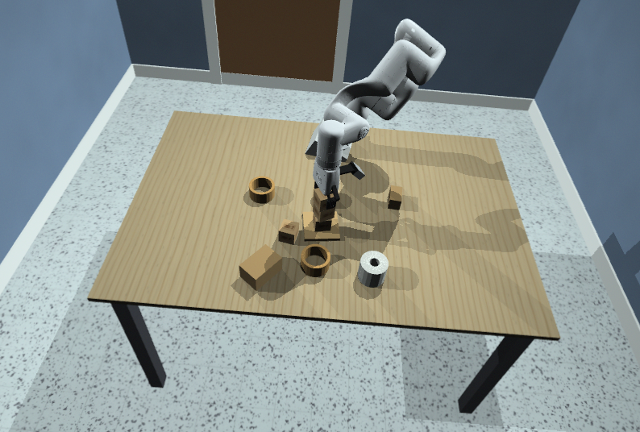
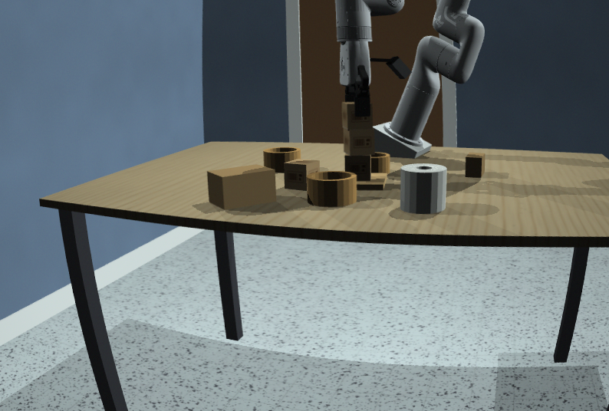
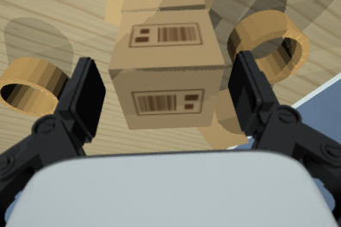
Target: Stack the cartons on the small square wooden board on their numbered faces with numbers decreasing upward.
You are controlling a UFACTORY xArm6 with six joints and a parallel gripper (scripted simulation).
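The brown cube carton lies 1 cm below my hand. Also, from my hand: larger carton box 20 cm to the right, 18 cm ahead, 13 cm below; then small square wooden board 15 cm below; then narrower brown box 28 cm to the left, 13 cm below, 11 cm behind.
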